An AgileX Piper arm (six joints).
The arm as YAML. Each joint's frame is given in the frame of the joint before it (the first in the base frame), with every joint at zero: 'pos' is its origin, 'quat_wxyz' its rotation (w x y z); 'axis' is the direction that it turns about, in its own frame. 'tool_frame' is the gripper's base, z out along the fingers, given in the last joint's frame.
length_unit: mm
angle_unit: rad
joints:
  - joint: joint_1
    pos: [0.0, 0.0, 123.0]
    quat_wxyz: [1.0, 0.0, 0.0, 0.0]
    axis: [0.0, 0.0, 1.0]
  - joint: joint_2
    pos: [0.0, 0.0, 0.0]
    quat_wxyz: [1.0, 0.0, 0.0, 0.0]
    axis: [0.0, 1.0, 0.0]
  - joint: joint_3
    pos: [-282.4, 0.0, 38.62]
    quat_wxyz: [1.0, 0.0, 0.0, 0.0]
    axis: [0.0, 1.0, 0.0]
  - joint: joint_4
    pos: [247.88, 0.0, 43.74]
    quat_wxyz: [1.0, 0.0, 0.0, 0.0]
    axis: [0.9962, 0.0, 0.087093]
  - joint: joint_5
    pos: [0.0, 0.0, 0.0]
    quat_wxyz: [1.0, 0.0, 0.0, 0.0]
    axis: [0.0, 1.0, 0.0]
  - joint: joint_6
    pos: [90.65, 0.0, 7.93]
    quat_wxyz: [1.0, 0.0, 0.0, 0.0]
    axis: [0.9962, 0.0, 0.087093]
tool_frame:
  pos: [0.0, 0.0, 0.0]
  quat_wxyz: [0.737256, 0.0, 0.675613, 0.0]
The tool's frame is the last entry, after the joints.
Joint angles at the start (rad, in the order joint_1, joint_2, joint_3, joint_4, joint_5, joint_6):
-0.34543, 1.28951, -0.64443, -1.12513, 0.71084, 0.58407
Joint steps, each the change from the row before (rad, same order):
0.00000, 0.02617, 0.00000, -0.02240, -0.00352, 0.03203
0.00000, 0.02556, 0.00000, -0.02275, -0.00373, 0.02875
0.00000, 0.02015, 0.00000, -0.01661, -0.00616, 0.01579
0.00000, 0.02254, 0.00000, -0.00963, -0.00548, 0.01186
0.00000, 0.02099, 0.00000, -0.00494, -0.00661, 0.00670
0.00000, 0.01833, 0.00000, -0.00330, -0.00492, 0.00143
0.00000, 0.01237, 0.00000, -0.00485, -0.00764, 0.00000
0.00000, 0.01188, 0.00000, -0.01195, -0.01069, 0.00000
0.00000, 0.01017, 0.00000, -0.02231, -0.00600, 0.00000
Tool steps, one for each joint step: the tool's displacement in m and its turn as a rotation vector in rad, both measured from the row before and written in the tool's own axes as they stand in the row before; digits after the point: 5 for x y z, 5 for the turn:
-0.00126, 0.00316, 0.00524, 0.00140, 0.00812, -0.00043
-0.00120, 0.00317, 0.00511, 0.00134, 0.00707, -0.00376
-0.00108, 0.00281, 0.00402, -0.00187, 0.00337, -0.00891
-0.00072, 0.00353, 0.00449, -0.00603, 0.00838, -0.00894
-0.00059, 0.00358, 0.00419, -0.00870, 0.00827, -0.00954
-0.00038, 0.00312, 0.00367, -0.00765, 0.00833, -0.01192
-0.00065, 0.00224, 0.00248, -0.00668, 0.00124, -0.01102
-0.00111, 0.00203, 0.00240, -0.00518, -0.00425, -0.01628
-0.00115, 0.00105, 0.00206, 0.00307, -0.00587, -0.02351

